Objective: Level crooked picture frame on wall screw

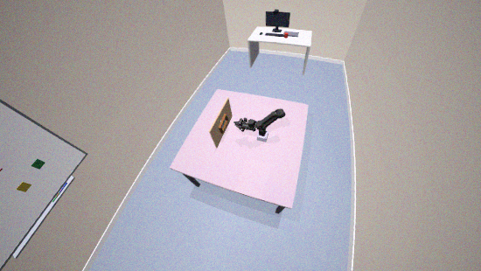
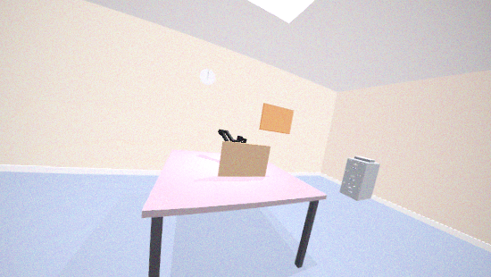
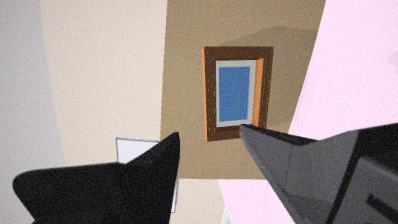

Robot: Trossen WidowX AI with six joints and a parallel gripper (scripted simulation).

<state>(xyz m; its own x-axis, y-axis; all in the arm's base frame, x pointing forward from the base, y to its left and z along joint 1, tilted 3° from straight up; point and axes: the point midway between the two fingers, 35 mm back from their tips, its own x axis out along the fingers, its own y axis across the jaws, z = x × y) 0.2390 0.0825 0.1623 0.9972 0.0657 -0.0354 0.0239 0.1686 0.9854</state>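
The picture frame is 150 mm ahead of my gripper tip, 80 mm below it and 10 mm to the right of it. Also, from my gripper tip: tan wall board (160 mm ahead, 80 mm below, 20 mm to the right).
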